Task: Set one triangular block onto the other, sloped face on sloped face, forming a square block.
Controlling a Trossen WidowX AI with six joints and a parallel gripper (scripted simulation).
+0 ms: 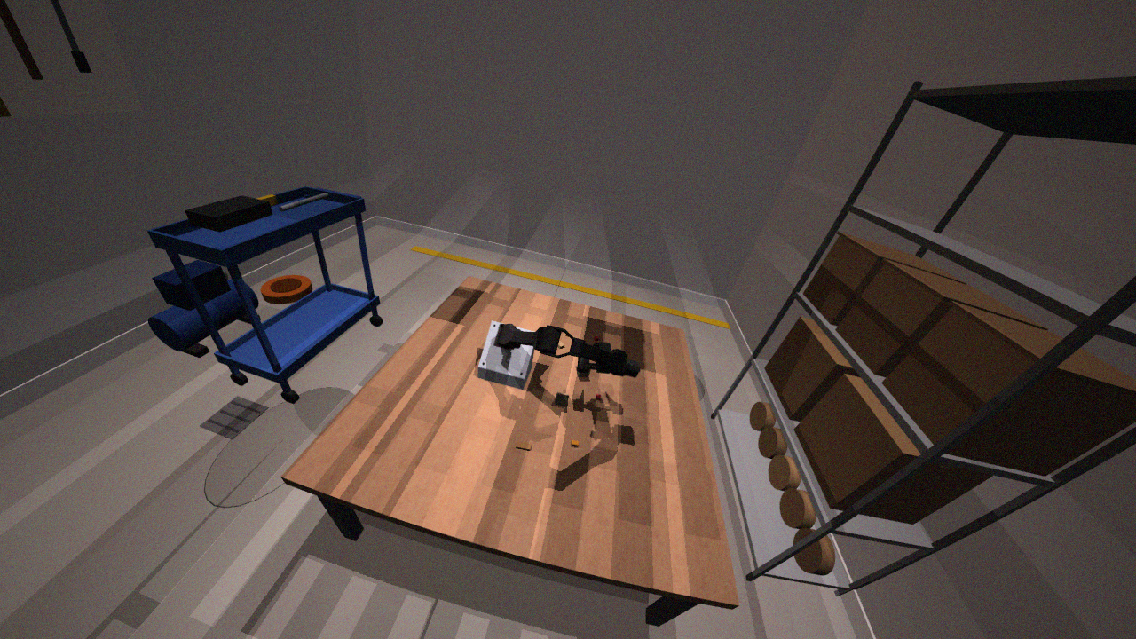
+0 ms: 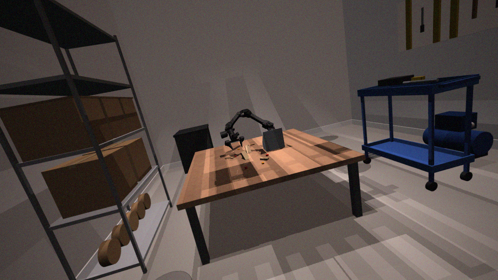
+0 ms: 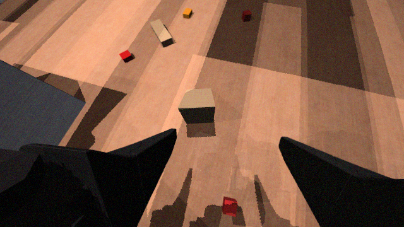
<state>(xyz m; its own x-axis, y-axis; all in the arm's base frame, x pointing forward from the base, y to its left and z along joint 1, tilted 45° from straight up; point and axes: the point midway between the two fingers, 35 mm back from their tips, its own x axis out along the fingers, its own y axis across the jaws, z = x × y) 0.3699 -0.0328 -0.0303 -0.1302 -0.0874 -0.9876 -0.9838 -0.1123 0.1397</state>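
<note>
Right now the pale triangular block is 4 cm behind my gripper tip, 5 cm to the left of it and 8 cm below it. Also, from my gripper tip: pale flat bar 18 cm behind, 22 cm to the left, 9 cm below.
</note>
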